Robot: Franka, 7 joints.
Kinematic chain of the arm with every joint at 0, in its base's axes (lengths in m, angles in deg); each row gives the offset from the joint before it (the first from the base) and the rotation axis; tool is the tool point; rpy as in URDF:
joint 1: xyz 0 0 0.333 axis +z
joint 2: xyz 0 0 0 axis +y
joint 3: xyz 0 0 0.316 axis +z
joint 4: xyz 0.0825 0 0 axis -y
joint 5: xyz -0.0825 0 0.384 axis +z
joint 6: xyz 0 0 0 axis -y
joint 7: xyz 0.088 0 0 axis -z
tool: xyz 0 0 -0.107 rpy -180 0 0
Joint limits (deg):
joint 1: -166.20..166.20
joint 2: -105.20..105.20
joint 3: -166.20..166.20
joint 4: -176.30..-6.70
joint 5: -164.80..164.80
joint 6: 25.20..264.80
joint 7: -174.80..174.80
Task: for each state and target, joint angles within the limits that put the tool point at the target. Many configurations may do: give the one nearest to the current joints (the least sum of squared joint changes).
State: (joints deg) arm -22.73 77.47 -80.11 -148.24 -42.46 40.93 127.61
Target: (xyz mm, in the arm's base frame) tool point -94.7 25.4 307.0
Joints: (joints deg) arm -51.60 66.10 -75.37 -176.30 -9.43 55.48 127.61
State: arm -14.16 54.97 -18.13 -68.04 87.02 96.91 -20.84
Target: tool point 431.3 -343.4 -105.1
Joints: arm -24.19 75.99 -23.33 -87.05 83.23 97.34 -20.84
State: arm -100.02 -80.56 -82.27 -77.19 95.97 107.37 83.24
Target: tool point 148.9 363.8 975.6
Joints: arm -135.98 -71.83 -28.84 -73.08 94.95 93.03 83.24
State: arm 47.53 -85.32 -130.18 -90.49 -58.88 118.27 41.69
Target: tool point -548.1 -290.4 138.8
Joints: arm 11.80 -46.34 -155.12 -96.33 -58.10 100.31 41.69
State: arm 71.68 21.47 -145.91 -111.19 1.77 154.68 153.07
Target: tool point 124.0 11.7 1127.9
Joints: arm 78.02 42.19 -166.20 -70.72 5.61 163.73 153.07
